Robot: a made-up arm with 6 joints.
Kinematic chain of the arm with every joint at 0, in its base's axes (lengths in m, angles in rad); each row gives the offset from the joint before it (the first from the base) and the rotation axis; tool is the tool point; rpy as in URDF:
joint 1: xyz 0 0 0.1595 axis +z
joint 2: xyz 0 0 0 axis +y
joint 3: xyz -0.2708 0 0.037 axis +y
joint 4: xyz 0.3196 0 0.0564 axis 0.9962 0 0.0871
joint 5: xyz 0 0 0 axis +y
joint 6: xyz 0.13 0 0.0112 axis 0.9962 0 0.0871
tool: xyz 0 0 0 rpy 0 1.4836 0
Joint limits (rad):
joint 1: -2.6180..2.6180
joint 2: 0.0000..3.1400
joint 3: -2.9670..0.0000
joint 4: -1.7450..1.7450
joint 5: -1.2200..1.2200
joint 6: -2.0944..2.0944
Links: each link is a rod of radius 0.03 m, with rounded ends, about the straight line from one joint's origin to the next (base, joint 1, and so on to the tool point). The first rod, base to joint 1, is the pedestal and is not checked.
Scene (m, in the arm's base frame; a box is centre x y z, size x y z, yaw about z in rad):
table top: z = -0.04
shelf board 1: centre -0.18 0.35 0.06 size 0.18 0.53 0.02 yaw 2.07
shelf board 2: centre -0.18 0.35 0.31 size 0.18 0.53 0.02 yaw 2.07
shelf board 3: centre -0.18 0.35 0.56 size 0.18 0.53 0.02 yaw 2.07
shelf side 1: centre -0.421 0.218 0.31 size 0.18 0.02 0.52 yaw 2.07
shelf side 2: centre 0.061 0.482 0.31 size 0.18 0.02 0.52 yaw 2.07
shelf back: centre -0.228 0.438 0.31 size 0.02 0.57 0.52 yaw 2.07
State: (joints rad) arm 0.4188 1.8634 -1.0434 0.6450 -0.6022 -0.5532
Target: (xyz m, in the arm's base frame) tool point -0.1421 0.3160 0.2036
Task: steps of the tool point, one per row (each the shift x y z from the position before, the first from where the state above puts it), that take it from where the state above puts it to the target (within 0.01 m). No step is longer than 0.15 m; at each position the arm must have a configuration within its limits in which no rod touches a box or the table.
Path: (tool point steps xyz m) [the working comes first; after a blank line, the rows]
Joints at the target: 2.0369 1.2594 -0.5361 0.5497 -0.2244 -0.5532
Straight joint move there: touches shelf side 2.

1: -0.0974 0.0920 0.0354
2: -0.1124 0.0506 0.0222
3: -0.1109 0.0110 0.0088
4: -0.0968 -0.0203 -0.0043
5: -0.0759 -0.0406 -0.0165
6: -0.0546 -0.0497 -0.0267
7: -0.0171 0.0319 0.0133
8: -0.0211 0.0389 0.0007
9: -0.0236 0.0425 -0.0140

